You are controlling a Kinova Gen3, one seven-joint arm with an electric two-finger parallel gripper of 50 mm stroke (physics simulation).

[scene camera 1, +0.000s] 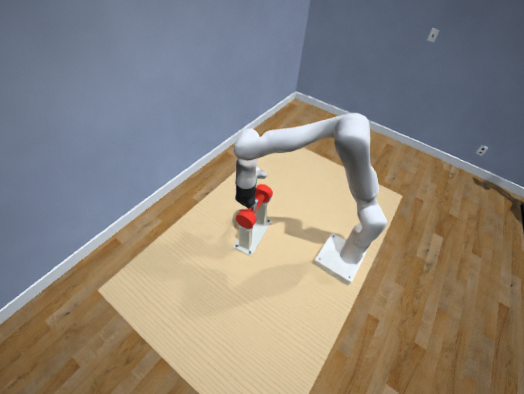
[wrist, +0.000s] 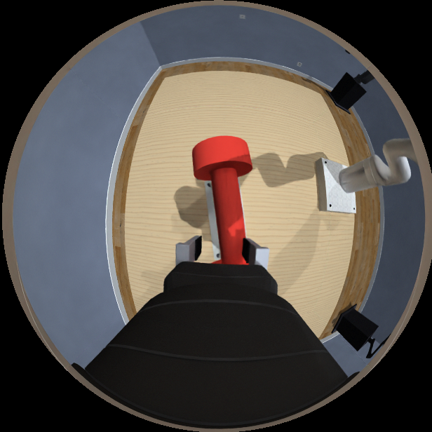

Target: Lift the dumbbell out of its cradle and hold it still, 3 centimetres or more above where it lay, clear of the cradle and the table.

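Pixels of known places: gripper, fingertip midpoint: (scene camera 1: 248, 207); arm's base at its link origin: (scene camera 1: 349, 255).
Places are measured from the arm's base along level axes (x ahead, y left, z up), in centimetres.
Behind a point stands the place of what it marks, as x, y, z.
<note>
The red dumbbell (scene camera 1: 246, 218) @(43.4, 22.0, 21.2) (wrist: 228, 205) lies level across the white cradle (scene camera 1: 246, 238) @(43.4, 21.8, 5.7) (wrist: 211, 202), one round head beyond each upright. My gripper (scene camera 1: 254, 206) @(46.5, 15.7, 19.6) (wrist: 221, 245) is open and points down at the dumbbell's bar. In the wrist view the fingertips stand on either side of the bar, with the right finger close to or touching it and a wider gap at the left finger. How deep the fingers reach around the bar is hard to tell. The near head is mostly hidden behind the gripper body in the wrist view.
The cradle's base plate is fixed on the pale wooden table top (scene camera 1: 210, 300) @(42.4, 50.1, -4.8) (wrist: 165, 115). The arm's white base plate (scene camera 1: 330, 260) @(6.8, 7.2, -0.1) (wrist: 327, 200) stands to the right of the cradle. Two black boxes (wrist: 348, 91) (wrist: 357, 327) show at the right in the wrist view. Blue walls rise behind.
</note>
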